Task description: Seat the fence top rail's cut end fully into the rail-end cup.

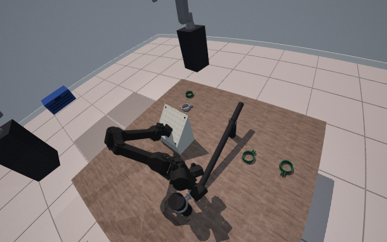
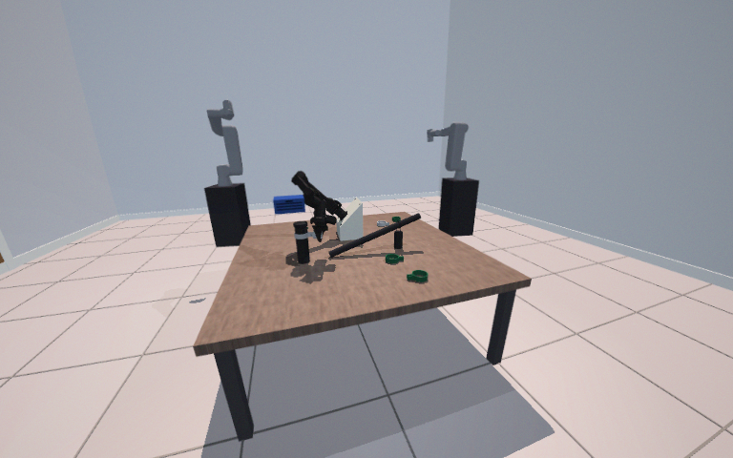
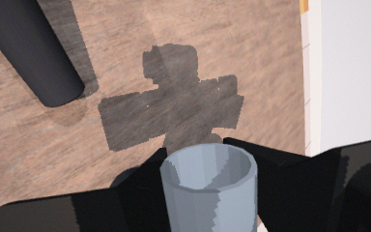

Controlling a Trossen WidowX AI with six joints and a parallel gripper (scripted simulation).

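Now: the grey rail-end cup 2 cm behind my gripper tip, 2 cm to the right of it and 3 cm above it. Also, from my gripper tip: small green piece: 56 cm behind, 12 cm to the right, 11 cm below; then small black post: 13 cm behind, 43 cm to the left, 1 cm below.
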